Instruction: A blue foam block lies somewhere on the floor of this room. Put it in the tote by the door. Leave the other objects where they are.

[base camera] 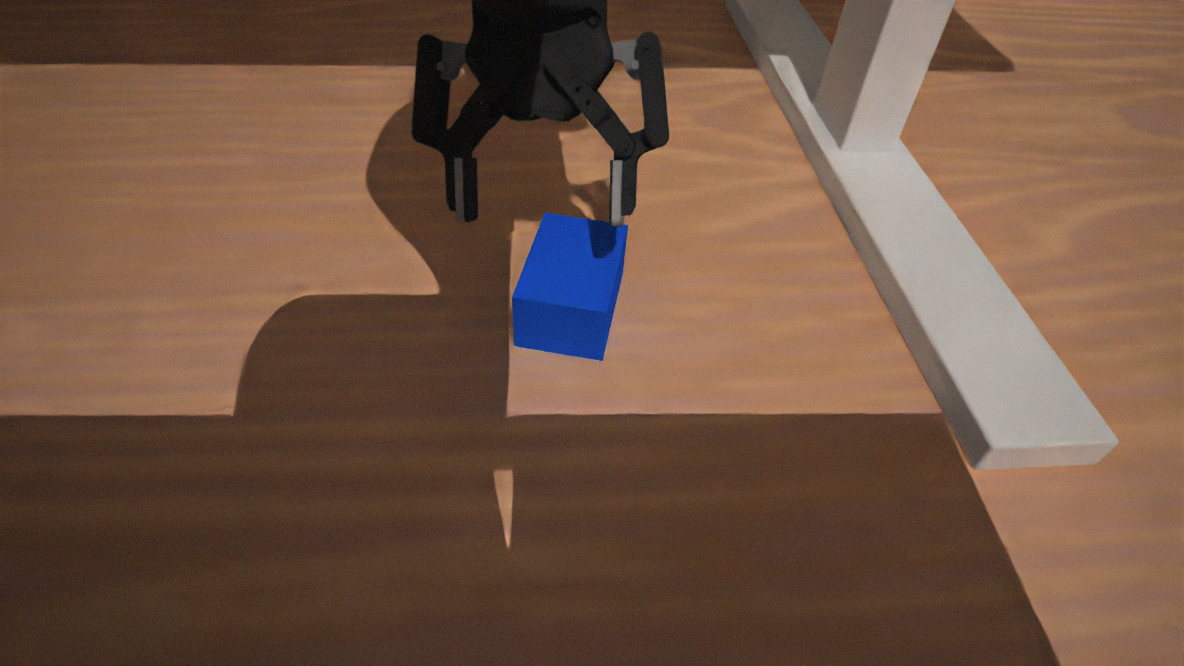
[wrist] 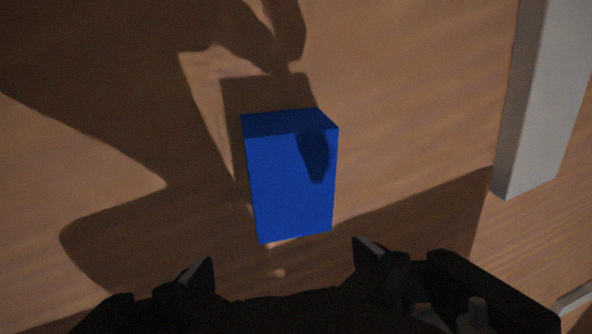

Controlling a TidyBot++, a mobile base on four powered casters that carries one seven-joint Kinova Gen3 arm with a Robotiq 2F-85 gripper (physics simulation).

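Frame: origin at the arm's base, x ahead, y left, z up, level; centimetres.
Where they show: gripper, fingertip midpoint: (base camera: 540, 223) (wrist: 284, 262).
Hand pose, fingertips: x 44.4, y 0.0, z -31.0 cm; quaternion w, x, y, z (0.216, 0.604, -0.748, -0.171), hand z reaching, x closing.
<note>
Things, the pixels of their top centre, and the offset from my fingertips. "spot": a spot on its surface instead.
- blue foam block at its top centre: (base camera: 573, 258) (wrist: 294, 192) dx +1.6, dy -2.1, dz -4.1 cm
- white leg with a long flat foot, surface spot: (base camera: 952, 273) spot: dx +2.8, dy -29.6, dz -6.1 cm
The blue foam block (base camera: 569, 277) (wrist: 292, 185) lies on the wooden floor, near the middle of both views. My gripper (base camera: 542, 217) (wrist: 284, 262) is open and empty, its fingers pointing down above the floor. In the base camera view the block shows just below the fingertips and a little right of their middle, under the right finger. In the wrist view it shows above the gap between the fingertips. A finger's shadow falls on the block's top face. The tote by the door does not show in either view.
A white leg with a long flat foot (base camera: 952, 273) (wrist: 545, 100) stands on the floor to the right of the block. Part of another pale bar (wrist: 575, 298) shows at the lower right edge of the wrist view. Broad shadows cross the floor.
</note>
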